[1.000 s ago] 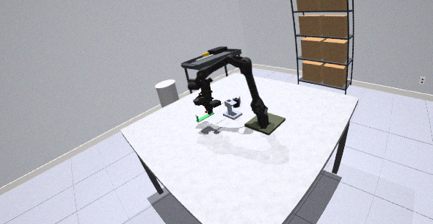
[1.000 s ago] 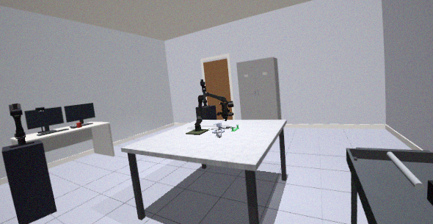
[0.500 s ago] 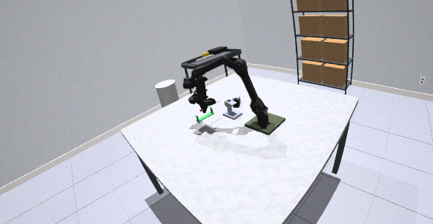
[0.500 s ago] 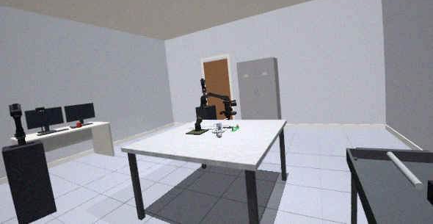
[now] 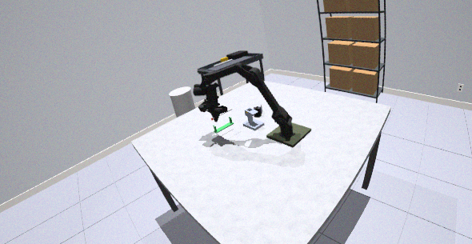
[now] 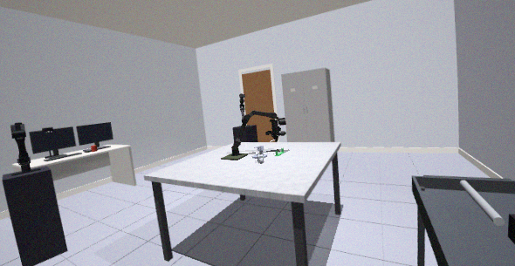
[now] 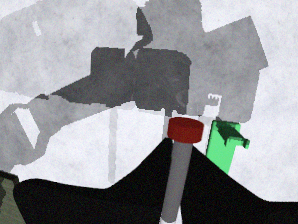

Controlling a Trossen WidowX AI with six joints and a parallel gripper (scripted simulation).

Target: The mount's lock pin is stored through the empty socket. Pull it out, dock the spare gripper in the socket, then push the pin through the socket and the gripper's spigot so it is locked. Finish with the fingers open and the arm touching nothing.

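Right now my gripper tip is 70 mm short of the green holder, 70 mm to the left of it and 70 mm above it. Round my gripper tip: mount: 40 mm behind, 210 mm to the right, 50 mm below; spare gripper: 60 mm ahead, 330 mm to the right, 70 mm below.
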